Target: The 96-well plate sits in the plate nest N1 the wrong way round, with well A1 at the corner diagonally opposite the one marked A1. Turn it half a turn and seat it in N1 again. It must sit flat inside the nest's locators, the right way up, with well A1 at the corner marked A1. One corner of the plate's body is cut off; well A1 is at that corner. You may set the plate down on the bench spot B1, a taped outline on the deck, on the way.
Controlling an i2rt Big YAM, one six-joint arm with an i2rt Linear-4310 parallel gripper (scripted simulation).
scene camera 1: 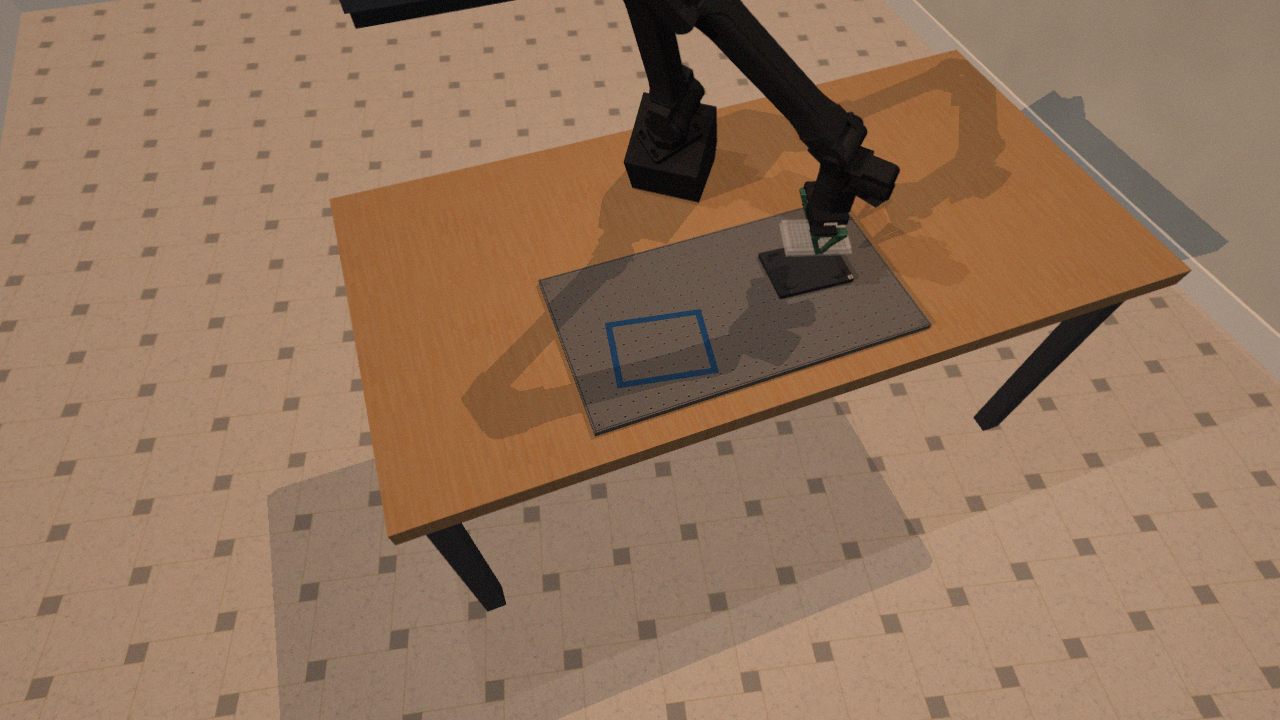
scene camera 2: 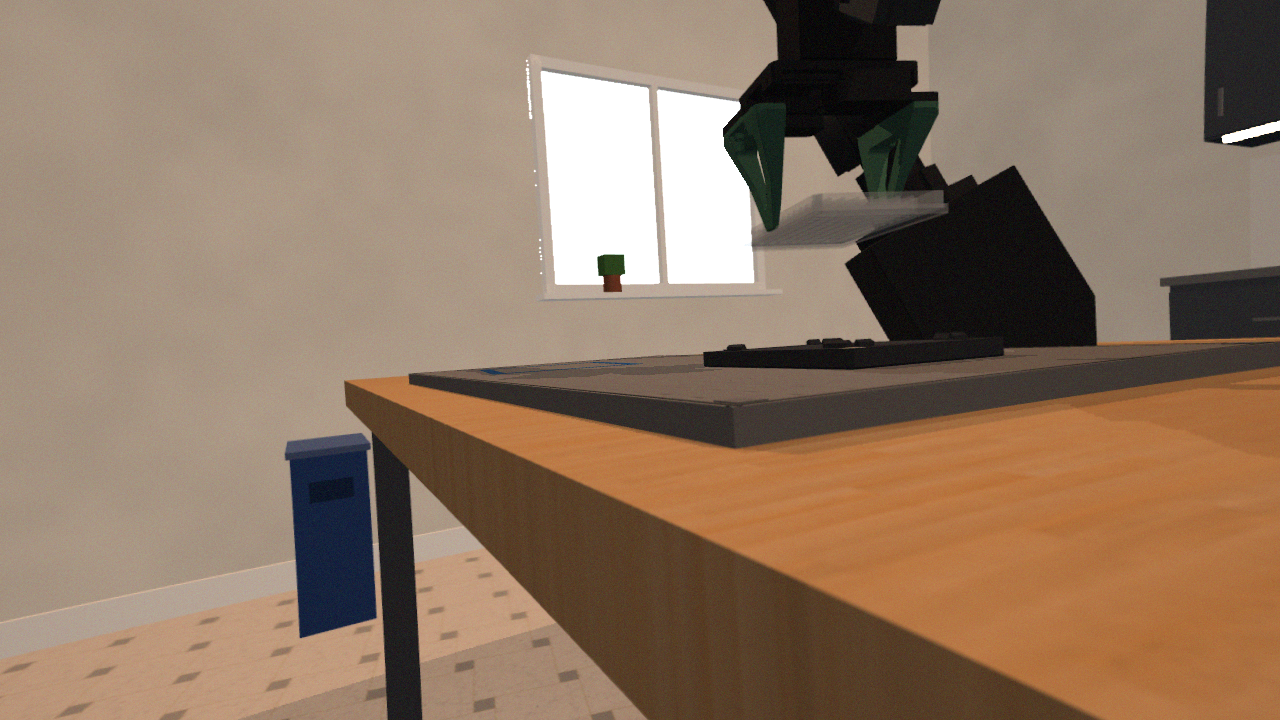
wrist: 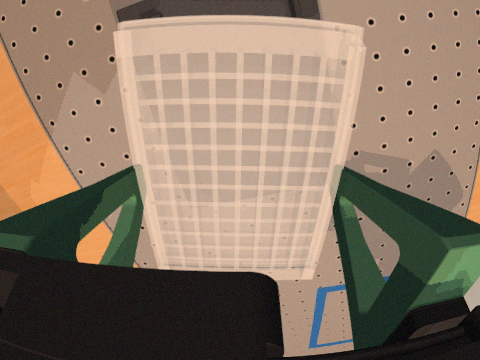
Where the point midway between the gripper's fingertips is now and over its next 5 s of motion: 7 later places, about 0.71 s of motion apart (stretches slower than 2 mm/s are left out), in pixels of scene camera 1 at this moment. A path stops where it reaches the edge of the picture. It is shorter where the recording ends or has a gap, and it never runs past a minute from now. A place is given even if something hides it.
My gripper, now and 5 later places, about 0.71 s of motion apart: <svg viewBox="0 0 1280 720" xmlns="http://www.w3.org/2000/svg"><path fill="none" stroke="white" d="M814 237L811 249L808 258L807 261L807 262L806 262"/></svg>
